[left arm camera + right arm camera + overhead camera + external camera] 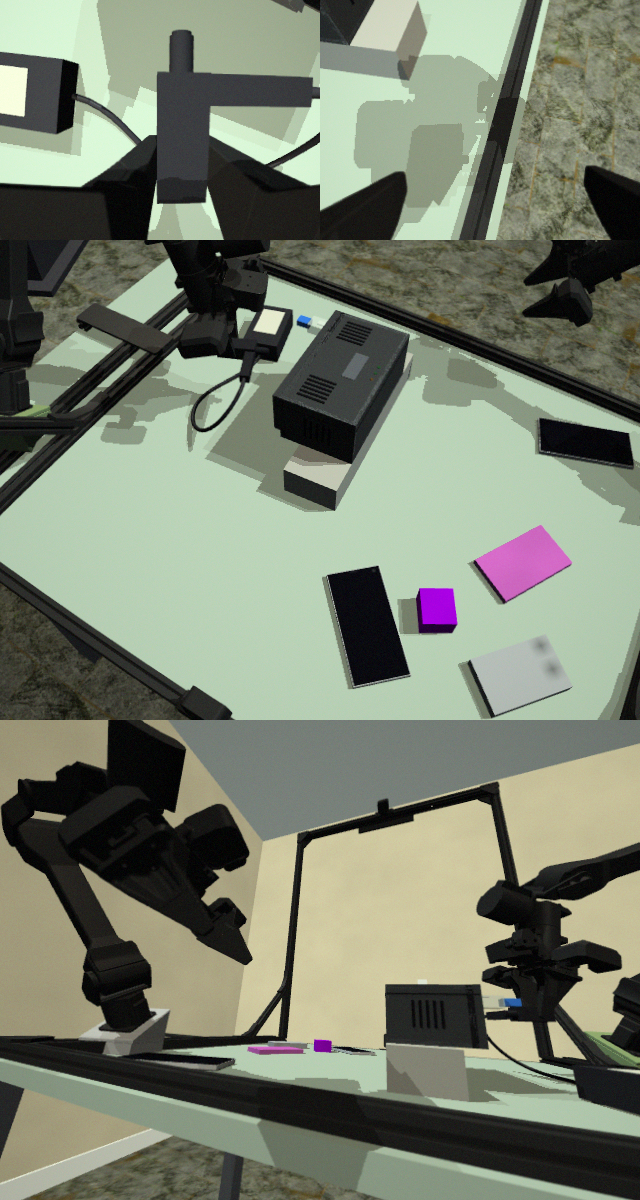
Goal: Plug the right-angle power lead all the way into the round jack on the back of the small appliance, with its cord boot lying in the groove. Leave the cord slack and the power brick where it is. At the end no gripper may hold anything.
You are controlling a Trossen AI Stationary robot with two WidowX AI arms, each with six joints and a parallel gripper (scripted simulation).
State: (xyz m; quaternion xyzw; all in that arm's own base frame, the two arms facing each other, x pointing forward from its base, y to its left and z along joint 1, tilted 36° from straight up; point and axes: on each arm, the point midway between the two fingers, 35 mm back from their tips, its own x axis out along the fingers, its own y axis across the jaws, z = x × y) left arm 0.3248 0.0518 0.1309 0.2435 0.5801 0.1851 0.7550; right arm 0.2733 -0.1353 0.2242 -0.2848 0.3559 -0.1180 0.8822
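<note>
Right now my left hand is 13 cm to the left of the white plug, 6 cm short of it and 2 cm above it. Round my left hand: purple cube (34 cm behind, 32 cm to the right, 12 cm below).
</note>
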